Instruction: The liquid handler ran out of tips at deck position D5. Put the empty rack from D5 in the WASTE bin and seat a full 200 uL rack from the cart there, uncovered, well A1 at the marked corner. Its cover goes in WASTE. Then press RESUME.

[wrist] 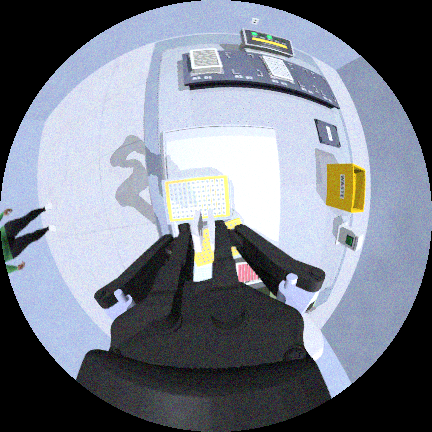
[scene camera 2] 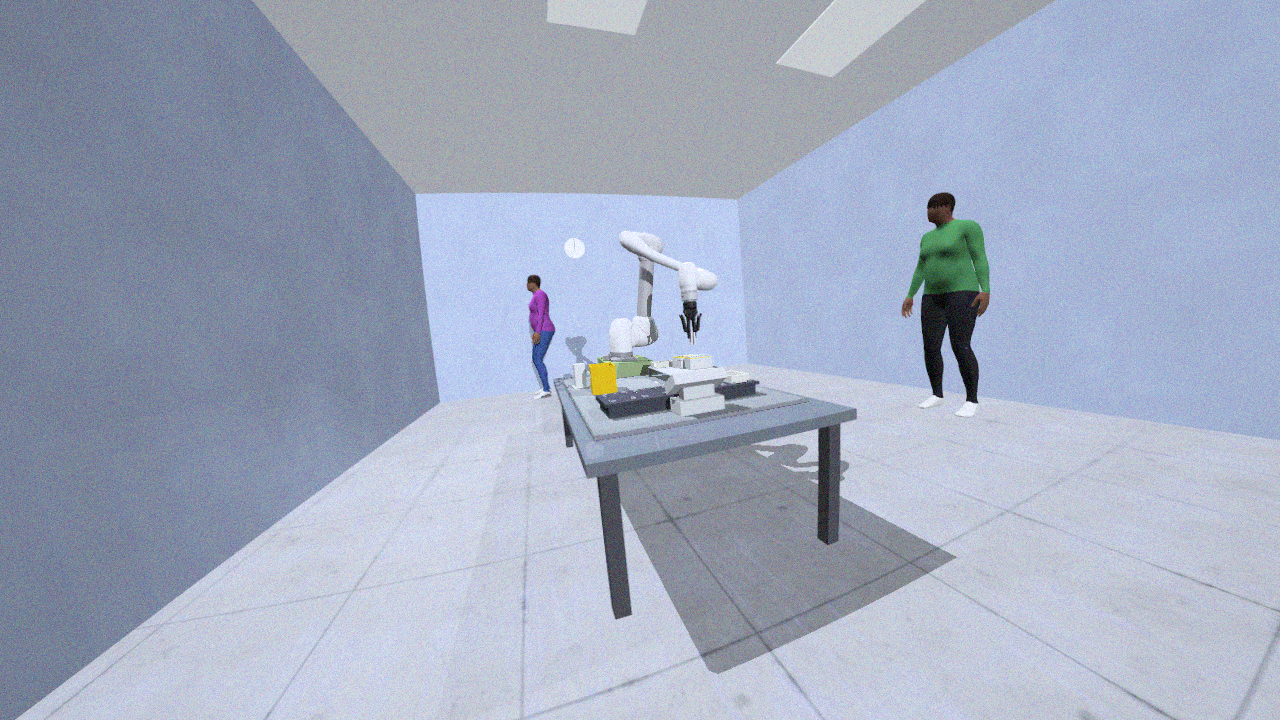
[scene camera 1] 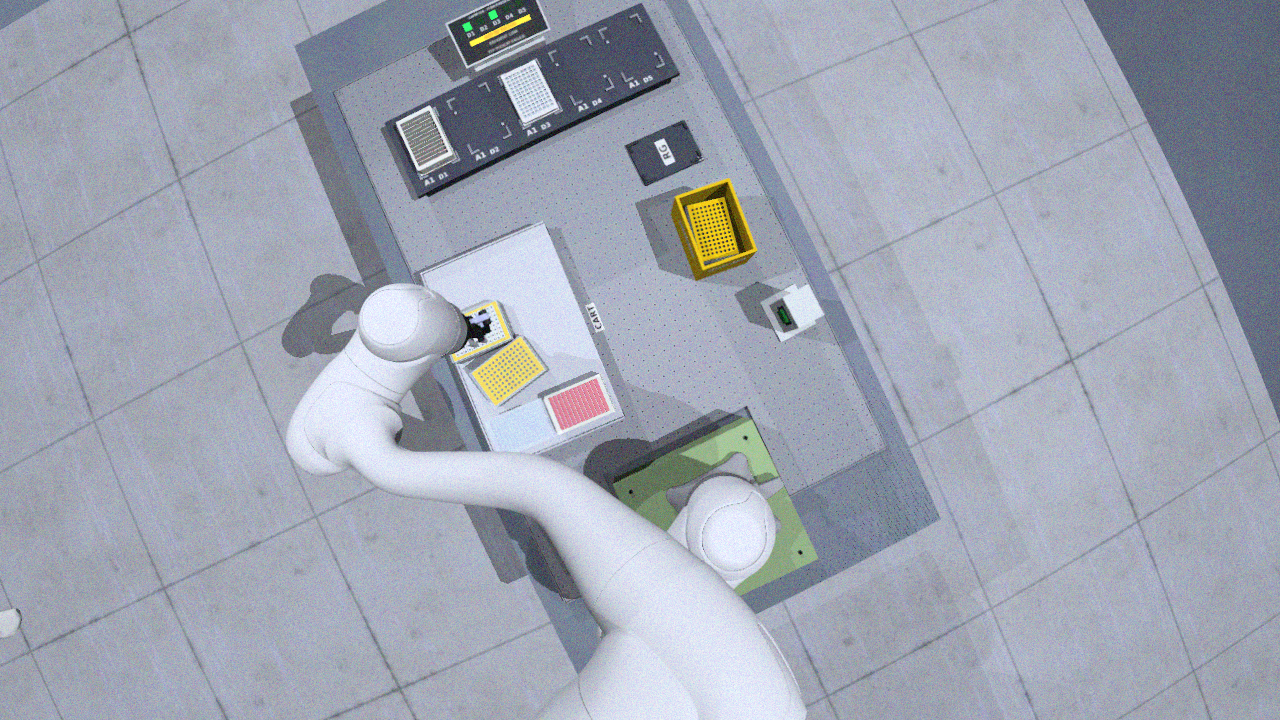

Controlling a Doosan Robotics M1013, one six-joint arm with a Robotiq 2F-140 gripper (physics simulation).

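Places are measured from the arm's base along level axes (x ahead, y left, z up), in millimetres.
Pixels of known places: gripper, fingertip midpoint: (wrist: 205, 219) (scene camera 2: 692, 344) (scene camera 1: 478, 337); arm's base, origin of the base link: (scene camera 2: 621, 359).
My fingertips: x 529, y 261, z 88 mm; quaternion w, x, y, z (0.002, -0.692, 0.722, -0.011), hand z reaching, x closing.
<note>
Ahead of a thing's pixels: the offset from my fingertips to its top centre. "spot": to the spot under its first point. Level surfaces: height alone.
My gripper (scene camera 1: 483, 325) (scene camera 2: 691, 340) (wrist: 205, 219) is shut with nothing between its fingertips, hanging above the cart's yellow-rimmed rack with a pale dotted top {27 mm ahead, 13 mm left, 56 mm down} (scene camera 1: 503, 325) (wrist: 197, 196). A yellow rack {77 mm back, 9 mm right, 54 mm down} (scene camera 1: 508, 369) (wrist: 204, 257) lies beside it at an angle, partly hidden by the fingers in the wrist view. The cart {33 mm back, 50 mm right, 120 mm down} (scene camera 1: 537, 259) (wrist: 250, 155) also holds a red rack {201 mm back, 102 mm right, 95 mm down} (scene camera 1: 579, 403) (wrist: 248, 272) and a light blue one {189 mm back, 32 mm left, 112 mm down} (scene camera 1: 521, 426). Position D5 (scene camera 1: 646, 55) holds no rack. The yellow WASTE bin {9 mm back, 517 mm right, 51 mm down} (scene camera 1: 726, 265) (scene camera 2: 603, 378) (wrist: 334, 187) has a yellow rack {10 mm back, 516 mm right, 95 mm down} (scene camera 1: 711, 228) inside.
The dark deck {131 mm down} (scene camera 1: 478, 116) holds racks at D1 {459 mm ahead, 68 mm right, 100 mm down} (scene camera 1: 424, 139) (wrist: 205, 60) and D3 {451 mm ahead, 316 mm right, 117 mm down} (scene camera 1: 529, 92) (wrist: 278, 68). A display {spot: 579 mm ahead, 308 mm right, 70 mm down} (scene camera 1: 496, 34) (wrist: 267, 42) stands behind it. A dark flat block {209 mm ahead, 525 mm right, 172 mm down} (scene camera 1: 640, 161) and a white device with a green button {238 mm back, 566 mm right, 91 mm down} (scene camera 1: 784, 314) (wrist: 349, 241) are near the bin.
</note>
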